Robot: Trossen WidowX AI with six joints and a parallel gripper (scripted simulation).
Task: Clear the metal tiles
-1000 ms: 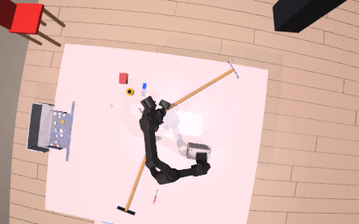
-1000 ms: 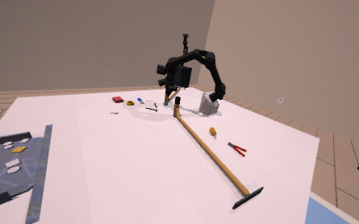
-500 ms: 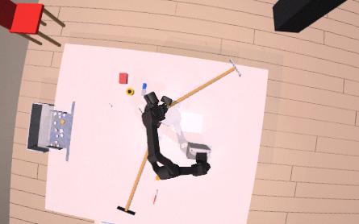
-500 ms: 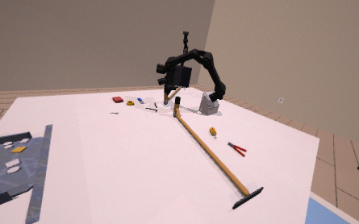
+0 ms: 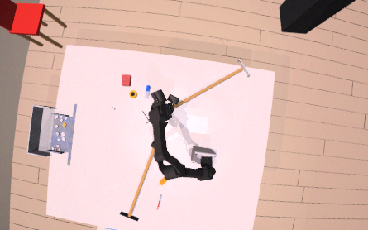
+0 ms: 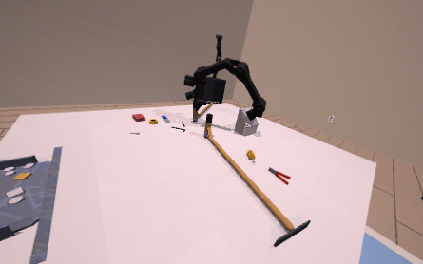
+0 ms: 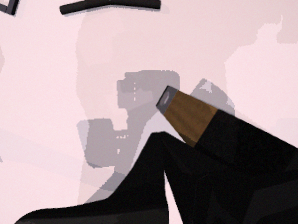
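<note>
My gripper tip is 48 cm to the right of the yellow tool, 7 cm above it and 6 cm short of it. The rest, counted from my gripper tip: hex key (16 cm ahead, 8 cm below, 5 cm to the left); yellow ring (25 cm ahead, 12 cm to the right, 8 cm below); blue-white piece (15 cm ahead, 14 cm to the right, 8 cm below).
</note>
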